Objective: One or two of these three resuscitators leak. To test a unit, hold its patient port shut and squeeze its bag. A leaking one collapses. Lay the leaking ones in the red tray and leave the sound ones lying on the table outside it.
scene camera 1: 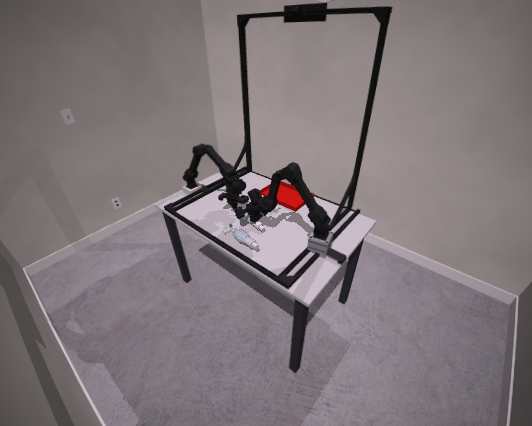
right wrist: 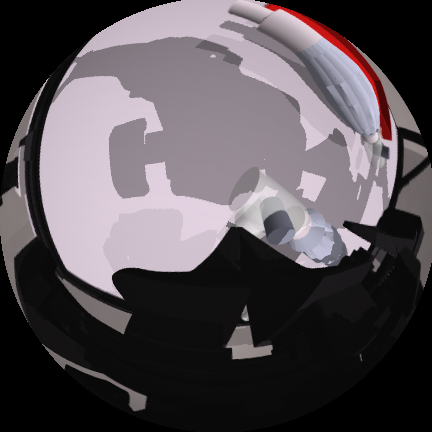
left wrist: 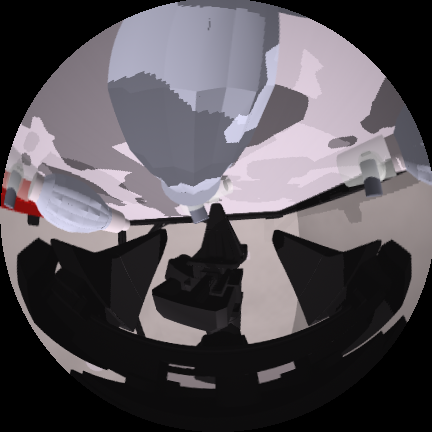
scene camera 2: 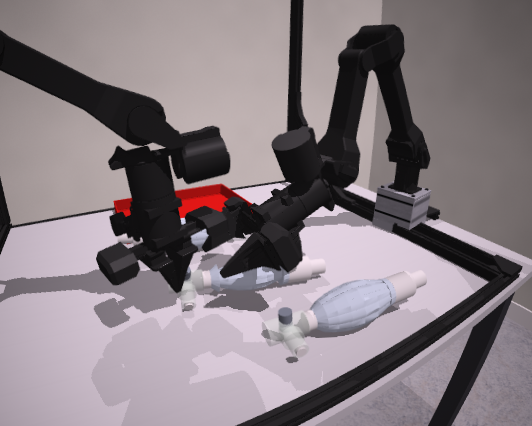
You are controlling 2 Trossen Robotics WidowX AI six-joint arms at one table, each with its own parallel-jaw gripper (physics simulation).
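Where they show: left gripper, between the fingertips: (right wrist: 310, 278) (left wrist: 220, 235) (scene camera 2: 211, 261); right gripper, between the fingertips: (right wrist: 235, 231) (left wrist: 215, 202) (scene camera 2: 177, 291); left arm's base, origin of its link: (scene camera 1: 321, 235) (scene camera 2: 405, 188); right arm's base, origin of its link: (scene camera 1: 191, 186).
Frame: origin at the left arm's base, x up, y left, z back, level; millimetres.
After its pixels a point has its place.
Observation:
The middle resuscitator (scene camera 2: 245, 281) @(x -70, y -28, z -462 mm) (left wrist: 190, 100) (right wrist: 320, 240) @(x -55, y -61, z -478 mm) lies on the table under both grippers; its bag looks creased in the right wrist view. My left gripper (scene camera 2: 212, 260) @(x -27, y -49, z -509 mm) is open and empty, over that bag. My right gripper (scene camera 2: 178, 290) @(x -66, y -66, z -562 mm) (right wrist: 235, 231) @(x -66, y -66, z -562 mm) is shut and empty, its tips at the clear valve end; contact there is unclear. The front resuscitator (scene camera 1: 242, 236) @(x -38, y 152, z -372 mm) (scene camera 2: 355, 305) @(x -44, y 143, z -417 mm) lies with its bag full. The back resuscitator (left wrist: 75, 205) @(x -59, y -191, z -450 mm) (right wrist: 345, 85) lies outside the red tray (scene camera 1: 295, 200) @(x -94, y -373, z -291 mm) (scene camera 2: 222, 188) @(x -77, y -457, z -201 mm) (right wrist: 386, 120), beside it.
The arms' wrists are close together above the middle unit and partly hide the back unit and tray in scene camera 2. A black rail (scene camera 2: 350, 372) @(x -76, y 196, z -490 mm) runs along the table's near edge. A tall black frame (scene camera 1: 244, 90) @(x 519, y -590, z -782 mm) rises at the back.

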